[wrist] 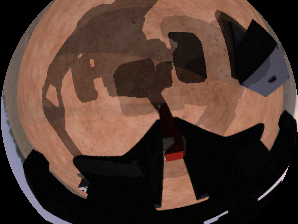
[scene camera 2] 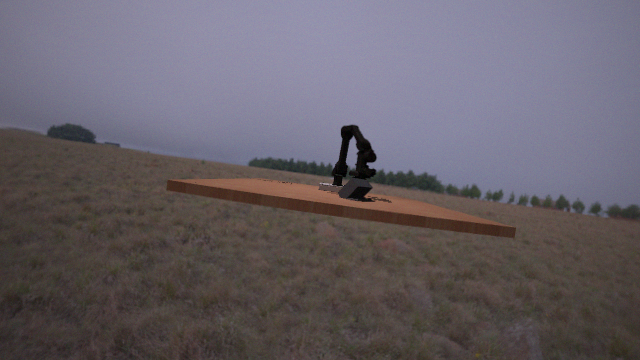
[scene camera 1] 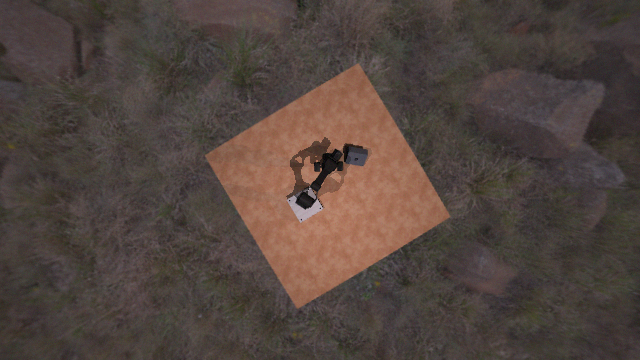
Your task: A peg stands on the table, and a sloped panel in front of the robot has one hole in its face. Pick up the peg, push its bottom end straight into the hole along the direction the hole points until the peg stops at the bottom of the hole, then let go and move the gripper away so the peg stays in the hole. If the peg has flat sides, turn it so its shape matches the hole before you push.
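Note:
My gripper is carrying a dark red peg, and there's a grey sloped panel in view as well.

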